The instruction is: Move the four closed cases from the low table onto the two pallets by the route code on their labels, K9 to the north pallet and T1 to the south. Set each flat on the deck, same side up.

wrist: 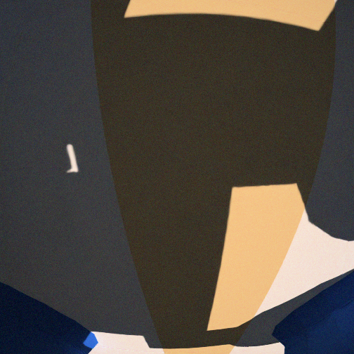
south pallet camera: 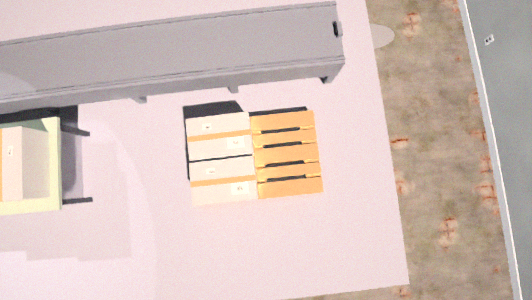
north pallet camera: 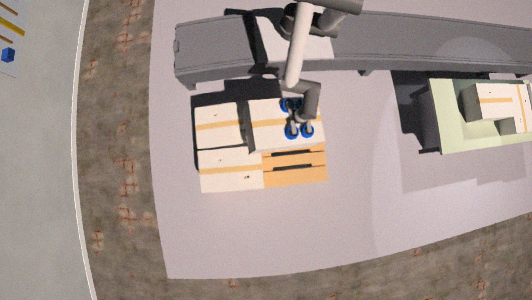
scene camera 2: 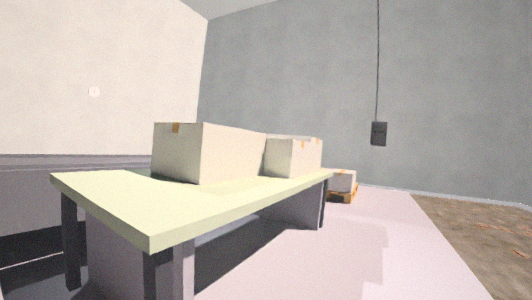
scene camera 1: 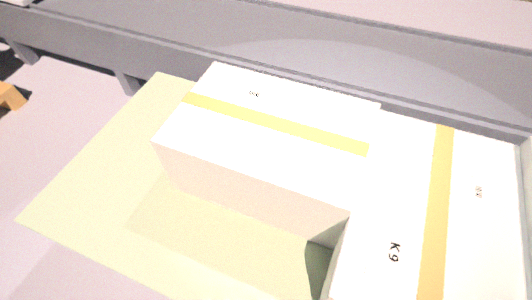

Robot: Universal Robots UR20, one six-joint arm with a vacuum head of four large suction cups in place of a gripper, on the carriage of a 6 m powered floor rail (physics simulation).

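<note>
My suction head point(north pallet camera: 296, 118) is on the top of a white taped case point(north pallet camera: 272, 135) at the north pallet point(north pallet camera: 300, 175). That case's top looks higher than its neighbours; whether its underside touches the deck I cannot tell. Its taped top fills the wrist view point(wrist: 260, 250). Its route code is not readable. Two cases lie on the left part of that pallet. On the low table point(scene camera 1: 95, 150) point(scene camera 2: 120, 205) point(north pallet camera: 450, 142) point(south pallet camera: 54, 165) a case point(scene camera 1: 240, 155) point(north pallet camera: 495, 107) lies beside a case marked K9 point(scene camera 1: 380, 200) point(south pallet camera: 11, 170). The south pallet point(south pallet camera: 285, 120) holds two cases on its left side.
The grey floor rail point(scene camera 1: 300, 50) point(north pallet camera: 400, 50) point(south pallet camera: 200, 45) runs behind the table and pallets. The arm point(north pallet camera: 299, 45) reaches over from its carriage. The right part of the south pallet's deck shows bare slats. A wall box point(scene camera 2: 379, 134) hangs below a cable.
</note>
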